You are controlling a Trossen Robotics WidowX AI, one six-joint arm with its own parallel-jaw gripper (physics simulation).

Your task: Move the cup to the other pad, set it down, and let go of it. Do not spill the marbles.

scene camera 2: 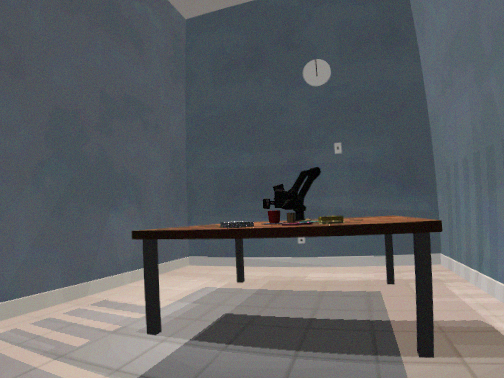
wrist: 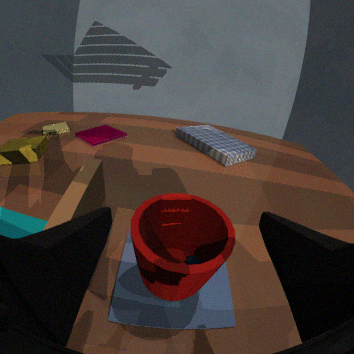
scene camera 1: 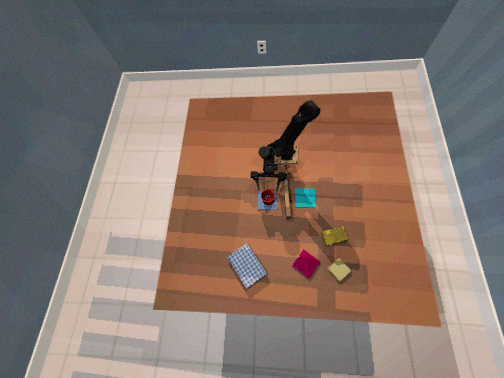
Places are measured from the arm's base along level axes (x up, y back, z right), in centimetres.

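Pixels of known places: gripper, fingertip midpoint: point(scene camera 2: 274, 207) point(wrist: 187, 218) point(scene camera 1: 267, 191); arm's base, origin of the base link: point(scene camera 2: 300, 219) point(scene camera 1: 286, 154).
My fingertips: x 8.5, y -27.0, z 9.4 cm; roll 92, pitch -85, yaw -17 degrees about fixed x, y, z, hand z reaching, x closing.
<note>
For each thing: its top centre in the pictures, then the offset to it from my fingertips. "pt": a spot on its surface instead.
- red cup, middle of its top: point(wrist: 184, 224) point(scene camera 1: 267, 195) point(scene camera 2: 273, 210) dx -2.0, dy -1.4, dz +0.1 cm
- blue pad, middle of its top: point(wrist: 174, 273) point(scene camera 1: 267, 200) dx -9.2, dy -1.3, dz +0.4 cm
- wooden bar, surface spot: point(wrist: 77, 192) point(scene camera 1: 286, 203) pt dx -3.7, dy -4.9, dz -9.8 cm
- blue checked block, middle of its top: point(wrist: 215, 136) point(scene camera 2: 236, 221) point(scene camera 1: 246, 265) dx -7.0, dy -36.5, dz +9.1 cm
- magenta square, surface spot: point(wrist: 101, 134) point(scene camera 1: 303, 260) pt dx -8.7, dy -32.6, dz -18.9 cm
- pale yellow block, middle of its top: point(wrist: 54, 126) point(scene camera 1: 339, 269) dx -8.3, dy -35.7, dz -35.6 cm
The red cup point(scene camera 1: 268, 197) point(scene camera 2: 274, 216) point(wrist: 172, 280) stands upright on the blue pad point(scene camera 1: 261, 206) point(wrist: 220, 312). Small marbles show inside it in the first scene view, and a dark blue one shows in the wrist view. The other pad, teal point(scene camera 1: 305, 198) point(wrist: 20, 223), lies beyond the wooden bar, to the right in the first scene view. My gripper point(scene camera 1: 268, 186) point(wrist: 187, 218) is wide open and empty. Its fingertips are spread to either side of the cup in the wrist view, apart from it, slightly toward the arm's base. In the second scene view the fingers are too small to judge.
A wooden bar point(scene camera 1: 287, 200) point(wrist: 77, 192) stands between the pads. Farther out lie a blue checked block point(scene camera 1: 247, 266) point(wrist: 215, 143), a magenta square point(scene camera 1: 306, 264) point(wrist: 101, 134), a yellow block point(scene camera 1: 335, 235) point(scene camera 2: 331, 219) point(wrist: 22, 150) and a pale yellow block point(scene camera 1: 340, 270) point(wrist: 56, 128).
</note>
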